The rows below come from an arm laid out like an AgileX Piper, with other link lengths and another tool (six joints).
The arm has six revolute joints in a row. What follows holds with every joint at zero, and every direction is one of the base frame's.
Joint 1 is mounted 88.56 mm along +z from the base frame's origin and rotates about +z.
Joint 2 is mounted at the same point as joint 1 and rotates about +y.
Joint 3 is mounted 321.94 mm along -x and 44.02 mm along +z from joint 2 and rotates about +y.
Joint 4 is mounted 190.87 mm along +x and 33.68 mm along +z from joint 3 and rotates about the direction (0.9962, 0, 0.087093).
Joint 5 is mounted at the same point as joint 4 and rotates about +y.
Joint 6 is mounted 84.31 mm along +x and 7.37 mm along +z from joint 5 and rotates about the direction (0.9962, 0, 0.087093).
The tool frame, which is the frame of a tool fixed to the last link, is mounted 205.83 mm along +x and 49.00 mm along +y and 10.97 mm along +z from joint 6; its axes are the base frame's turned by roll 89.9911, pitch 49.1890 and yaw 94.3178 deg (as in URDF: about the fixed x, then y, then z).
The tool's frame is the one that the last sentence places.
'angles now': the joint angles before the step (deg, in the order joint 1, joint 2, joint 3, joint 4, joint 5, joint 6). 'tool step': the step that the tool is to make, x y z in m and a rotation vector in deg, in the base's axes. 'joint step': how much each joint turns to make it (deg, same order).
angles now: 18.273 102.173 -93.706 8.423 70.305 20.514
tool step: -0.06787 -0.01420 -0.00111 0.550 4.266 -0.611
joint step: 0.000 -9.458 13.153 1.744 0.111 0.488
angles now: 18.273 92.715 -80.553 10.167 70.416 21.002
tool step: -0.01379 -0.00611 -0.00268 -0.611 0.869 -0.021
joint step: -0.001 -1.814 2.584 -0.339 0.233 0.109
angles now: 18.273 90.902 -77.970 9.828 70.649 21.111
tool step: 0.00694 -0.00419 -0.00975 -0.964 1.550 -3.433
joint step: -0.001 1.543 0.089 -1.123 -0.416 3.646
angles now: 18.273 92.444 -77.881 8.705 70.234 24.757
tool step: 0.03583 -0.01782 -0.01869 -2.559 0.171 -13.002
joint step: 0.000 3.154 0.038 -4.944 -3.654 13.874
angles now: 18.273 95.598 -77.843 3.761 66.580 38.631
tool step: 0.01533 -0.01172 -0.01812 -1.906 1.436 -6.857
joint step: -0.001 2.907 0.094 -2.731 -1.330 7.592
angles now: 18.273 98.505 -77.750 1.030 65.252 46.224
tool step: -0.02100 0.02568 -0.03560 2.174 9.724 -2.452
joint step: 1.482 6.228 -0.001 5.260 2.131 2.366
